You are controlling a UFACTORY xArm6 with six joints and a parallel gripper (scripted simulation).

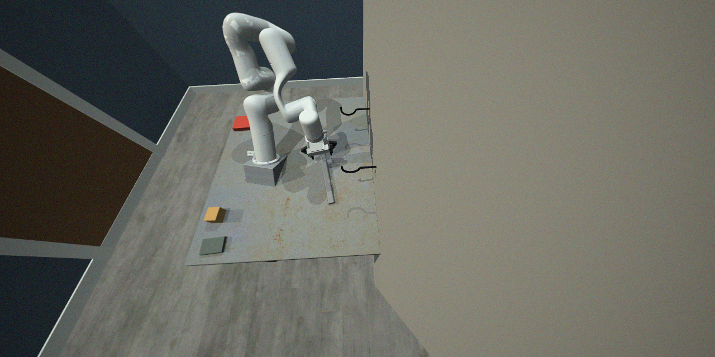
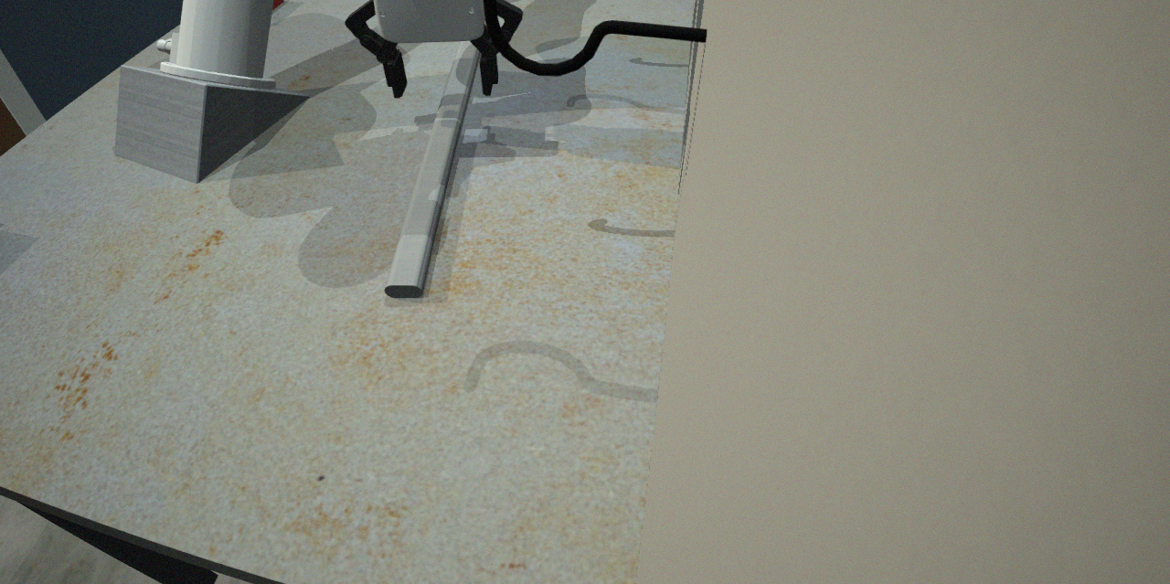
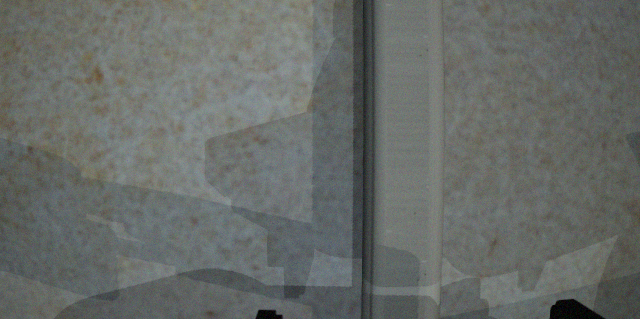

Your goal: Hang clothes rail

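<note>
Now: hand 40 mm above the clothes rail. Round my hand: orange block (440 mm behind, 300 mm to the right, 30 mm below); then beige wall (270 mm ahead, 20 mm to the left, 370 mm above); then red block (480 mm behind, 230 mm to the left, 40 mm below).
</note>
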